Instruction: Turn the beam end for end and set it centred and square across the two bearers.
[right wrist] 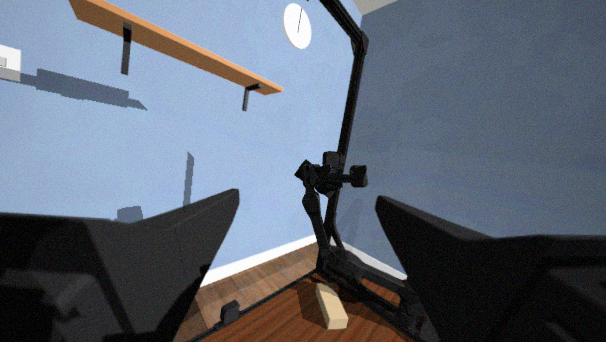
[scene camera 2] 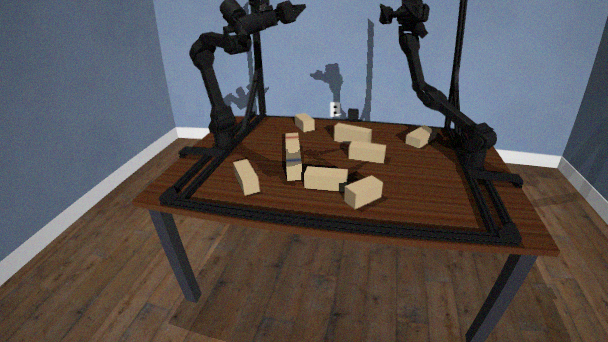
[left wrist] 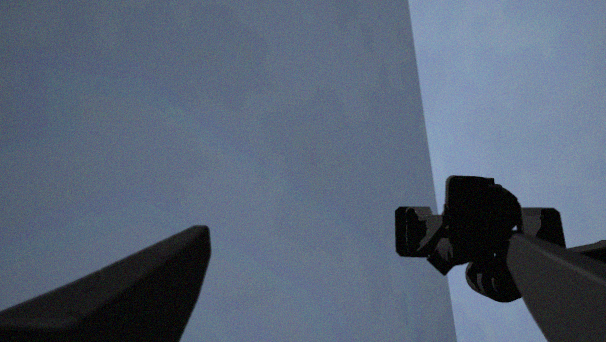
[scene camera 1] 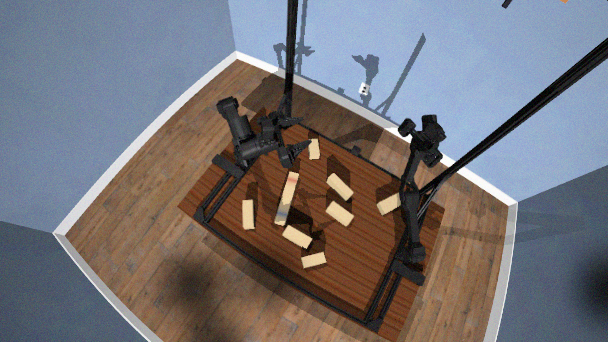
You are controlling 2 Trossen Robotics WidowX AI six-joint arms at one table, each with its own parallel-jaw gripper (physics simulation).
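Frame: origin at the left arm's base, x left, y back, z up, level; millimetres.
Seen in the pictures: left gripper, fingertip midpoint: [right wrist: 348,166] [scene camera 2: 391,3] [left wrist: 356,243] [scene camera 1: 408,142]; right gripper, fingertip midpoint: [right wrist: 308,198] [scene camera 2: 297,7] [left wrist: 491,220] [scene camera 1: 307,129]; left arm's base, link origin: [right wrist: 405,320] [scene camera 2: 473,164] [scene camera 1: 403,254]; right arm's base, link origin: [scene camera 2: 224,144].
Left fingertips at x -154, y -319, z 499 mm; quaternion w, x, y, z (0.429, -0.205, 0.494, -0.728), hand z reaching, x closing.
Offsets run from my left fingertips to a thing's middle. Level surfaces: height alone.
The beam {dx +205, dy -306, dz -493 mm} [scene camera 1: 287,198] [scene camera 2: 293,156] is a long pale wooden bar with a red band near its far end and a blue band near its near end. It lies flat on the table {dz -518 mm} [scene camera 1: 370,258] [scene camera 2: 421,197], left of centre. Two pale blocks {dx +23, dy -120, dz -487 mm} [scene camera 1: 339,186] {dx +139, dy -58, dz -495 mm} [scene camera 1: 339,213] [scene camera 2: 352,132] [scene camera 2: 367,152] lie side by side to its right, apart from it. My right gripper [scene camera 1: 299,149] [scene camera 2: 296,8] [right wrist: 308,198] is open and empty, high above the beam's far end. My left gripper [scene camera 1: 416,127] [scene camera 2: 385,13] is open and empty, raised high at the right edge; one finger [left wrist: 173,271] shows in its wrist view.
Other loose pale blocks lie about: one {dx -98, dy -338, dz -495 mm} [scene camera 1: 313,148] [scene camera 2: 304,122] at the back, one {dx +371, dy -412, dz -493 mm} [scene camera 1: 248,214] [scene camera 2: 246,176] at the left, two {dx +339, dy -170, dz -495 mm} [scene camera 1: 297,236] {dx +390, dy -55, dz -493 mm} [scene camera 1: 313,260] [scene camera 2: 325,178] [scene camera 2: 364,191] near the beam's near end, one {dx -54, dy +156, dz -499 mm} [scene camera 1: 389,203] [scene camera 2: 419,136] [right wrist: 332,310] by the left arm's base. A black frame [scene camera 1: 286,281] rims the table.
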